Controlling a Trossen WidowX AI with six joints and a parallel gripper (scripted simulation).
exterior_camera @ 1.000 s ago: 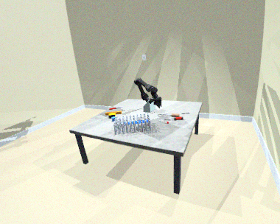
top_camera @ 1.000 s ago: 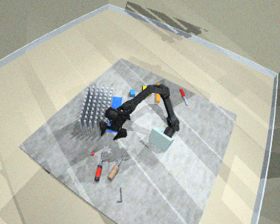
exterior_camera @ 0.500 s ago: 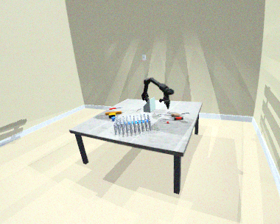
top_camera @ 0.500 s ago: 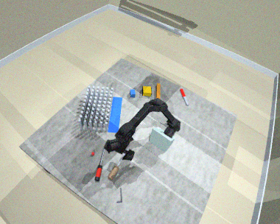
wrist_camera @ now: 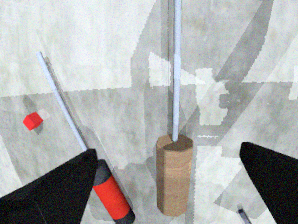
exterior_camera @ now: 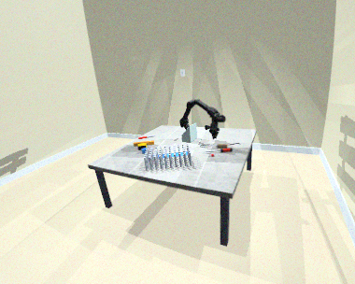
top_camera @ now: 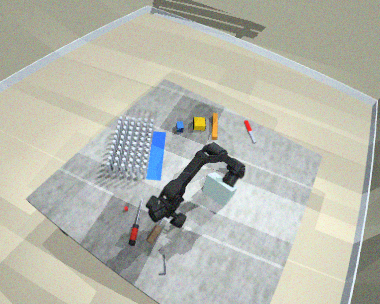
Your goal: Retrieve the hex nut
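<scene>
Now: gripper tip 7 cm above the wooden-handled tool and 3 cm to the left of it. Round my gripper tip: blue taped strip 35 cm to the right, 26 cm ahead, 8 cm below; small red cube 19 cm ahead, 7 cm below, 3 cm to the left; blue block 61 cm to the right, 26 cm ahead, 6 cm below.
</scene>
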